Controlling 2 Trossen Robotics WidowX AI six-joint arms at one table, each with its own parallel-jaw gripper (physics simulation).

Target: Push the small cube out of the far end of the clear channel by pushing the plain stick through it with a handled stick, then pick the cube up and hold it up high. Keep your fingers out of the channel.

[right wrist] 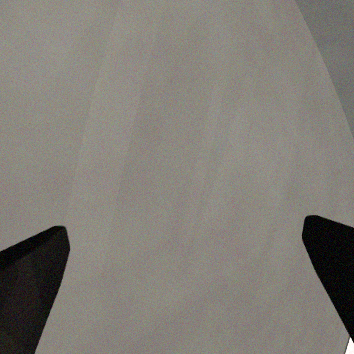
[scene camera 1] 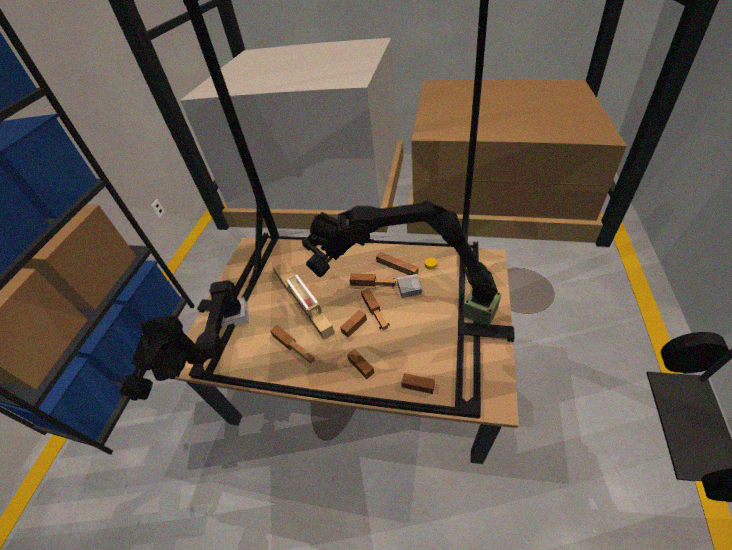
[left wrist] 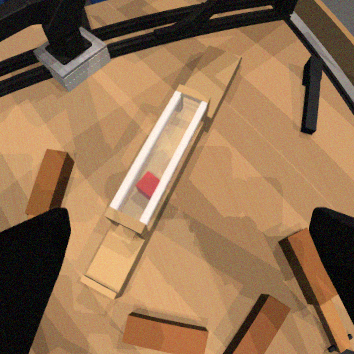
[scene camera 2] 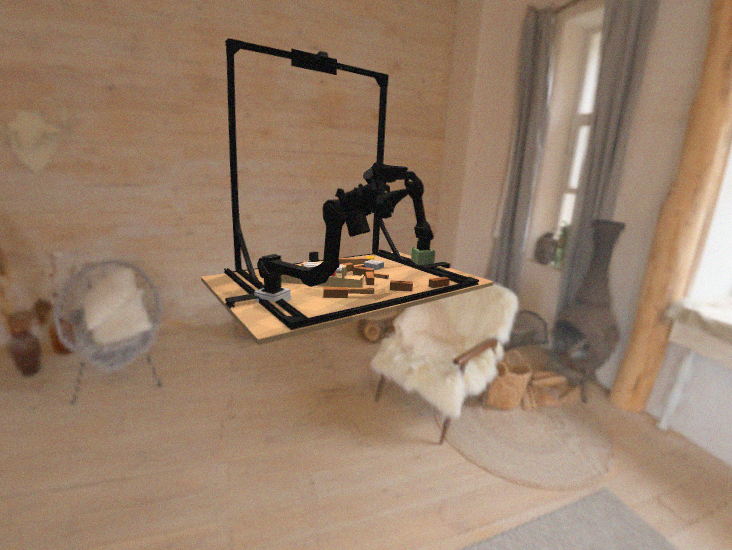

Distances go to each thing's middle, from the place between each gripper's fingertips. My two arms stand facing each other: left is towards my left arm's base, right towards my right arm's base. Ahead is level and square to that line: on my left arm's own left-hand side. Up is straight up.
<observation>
Now: left hand 23 cm above the clear channel (left wrist: pixel 145 186), 12 cm to the left of it and 4 cm past it. Round my left hand: black stick (left wrist: pixel 312 70) (34 cm behind, 28 cm below, 14 cm to the right); then long wooden base (scene camera 1: pixel 284 272) (25 cm below, 15 cm to the right, 8 cm behind).
Right now the clear channel is 58 cm behind my right hand, 14 cm to the left of it and 42 cm below it. Also, from my right hand: black stick 88 cm behind, 12 cm to the left, 47 cm below; then long wooden base 61 cm behind, 11 cm to the left, 45 cm below.
</observation>
